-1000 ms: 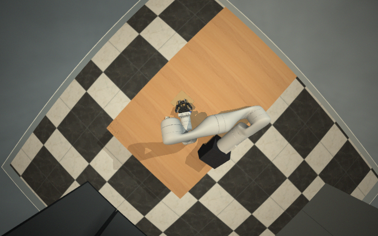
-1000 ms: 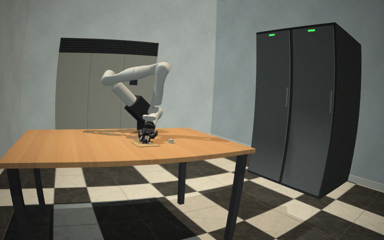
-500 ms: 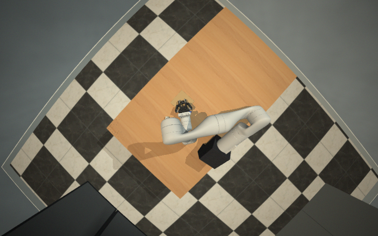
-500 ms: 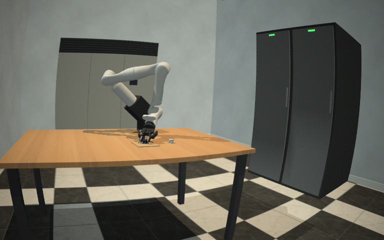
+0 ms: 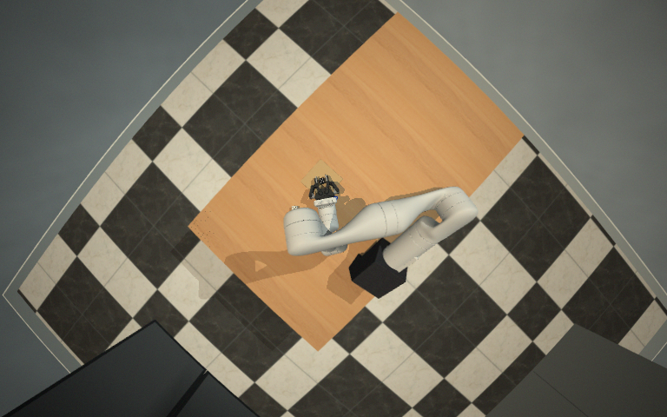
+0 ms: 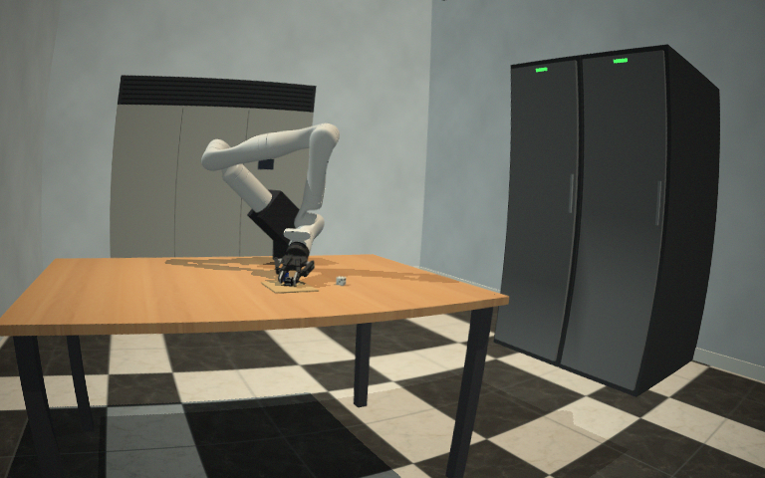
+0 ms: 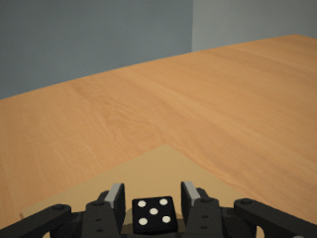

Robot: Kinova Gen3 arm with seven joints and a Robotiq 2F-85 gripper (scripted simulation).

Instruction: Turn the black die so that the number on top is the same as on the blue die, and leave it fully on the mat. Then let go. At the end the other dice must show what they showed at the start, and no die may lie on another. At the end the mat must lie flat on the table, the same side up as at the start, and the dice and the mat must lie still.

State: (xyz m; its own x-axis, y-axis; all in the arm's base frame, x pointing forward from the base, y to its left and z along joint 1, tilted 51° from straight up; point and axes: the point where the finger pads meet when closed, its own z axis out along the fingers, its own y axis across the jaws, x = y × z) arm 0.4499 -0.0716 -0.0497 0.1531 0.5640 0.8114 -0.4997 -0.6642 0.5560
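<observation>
Right now the black die is 1 cm below my hand. Also, from my hand: blue die 10 cm behind, 1 cm to the left, 1 cm below; then tan mat 3 cm below; then white die 18 cm to the left, 1 cm below, 1 cm behind.
</observation>
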